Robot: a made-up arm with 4 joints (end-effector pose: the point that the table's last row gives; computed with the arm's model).
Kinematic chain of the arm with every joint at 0, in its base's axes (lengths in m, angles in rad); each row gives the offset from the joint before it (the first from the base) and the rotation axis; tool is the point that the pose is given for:
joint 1: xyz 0 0 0.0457 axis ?
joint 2: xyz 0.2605 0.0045 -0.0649 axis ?
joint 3: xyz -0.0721 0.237 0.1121 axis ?
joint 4: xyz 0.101 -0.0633 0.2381 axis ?
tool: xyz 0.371 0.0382 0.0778
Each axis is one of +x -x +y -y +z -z.
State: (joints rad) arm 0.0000 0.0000 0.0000 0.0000
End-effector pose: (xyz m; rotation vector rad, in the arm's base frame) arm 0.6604 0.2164 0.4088 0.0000 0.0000 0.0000
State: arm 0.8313 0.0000 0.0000 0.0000
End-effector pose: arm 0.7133 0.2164 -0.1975 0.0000 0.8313 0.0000
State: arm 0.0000 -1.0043 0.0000 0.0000
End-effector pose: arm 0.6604 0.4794 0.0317 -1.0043 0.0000 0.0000
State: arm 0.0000 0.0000 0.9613 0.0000
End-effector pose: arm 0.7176 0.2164 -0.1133 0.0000 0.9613 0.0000
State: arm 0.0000 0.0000 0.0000 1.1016
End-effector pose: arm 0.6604 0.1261 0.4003 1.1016 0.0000 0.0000
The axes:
joint 1: +y
joint 2: +x
joint 3: +y
joint 4: +x

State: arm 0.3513 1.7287 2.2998 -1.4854
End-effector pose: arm 0.1110 0.3374 0.2668 0.5255 0.0967 2.2447
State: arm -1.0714 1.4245 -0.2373 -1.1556
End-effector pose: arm 0.0567 -0.4037 0.6892 0.3661 -1.1257 -0.0634
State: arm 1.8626 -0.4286 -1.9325 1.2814
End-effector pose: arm 0.3585 0.2910 0.2057 1.3994 0.2039 0.3987
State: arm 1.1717 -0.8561 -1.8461 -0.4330
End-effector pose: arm -0.0197 0.5301 0.2779 -0.4440 -0.8116 0.7205
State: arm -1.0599 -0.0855 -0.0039 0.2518
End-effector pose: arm 0.0134 0.2324 0.7938 0.1501 -1.0612 0.0887
